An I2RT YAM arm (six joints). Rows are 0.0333 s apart.
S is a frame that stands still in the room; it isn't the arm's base.
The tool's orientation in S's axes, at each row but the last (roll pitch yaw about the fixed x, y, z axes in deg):
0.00 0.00 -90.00
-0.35 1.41 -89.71
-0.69 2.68 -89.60
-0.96 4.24 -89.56
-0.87 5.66 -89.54
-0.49 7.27 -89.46
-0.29 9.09 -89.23
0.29 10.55 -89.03
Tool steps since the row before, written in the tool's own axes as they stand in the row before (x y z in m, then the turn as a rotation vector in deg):
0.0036 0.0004 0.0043 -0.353 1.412 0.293
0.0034 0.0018 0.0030 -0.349 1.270 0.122
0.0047 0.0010 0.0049 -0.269 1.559 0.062
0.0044 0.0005 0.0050 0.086 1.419 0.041
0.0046 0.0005 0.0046 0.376 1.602 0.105
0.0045 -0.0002 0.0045 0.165 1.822 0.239
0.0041 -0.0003 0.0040 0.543 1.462 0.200
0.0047 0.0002 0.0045 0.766 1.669 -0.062
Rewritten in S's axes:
0.0004 -0.0036 0.0043 1.412 0.353 0.293
0.0018 -0.0035 0.0029 1.269 0.353 0.123
0.0011 -0.0049 0.0047 1.558 0.278 0.056
0.0006 -0.0048 0.0047 1.420 -0.076 0.011
0.0006 -0.0050 0.0041 1.606 -0.369 0.043
-0.0001 -0.0050 0.0039 1.826 -0.175 0.201
-0.0002 -0.0047 0.0033 1.470 -0.547 0.104
0.0003 -0.0054 0.0036 1.682 -0.715 -0.193

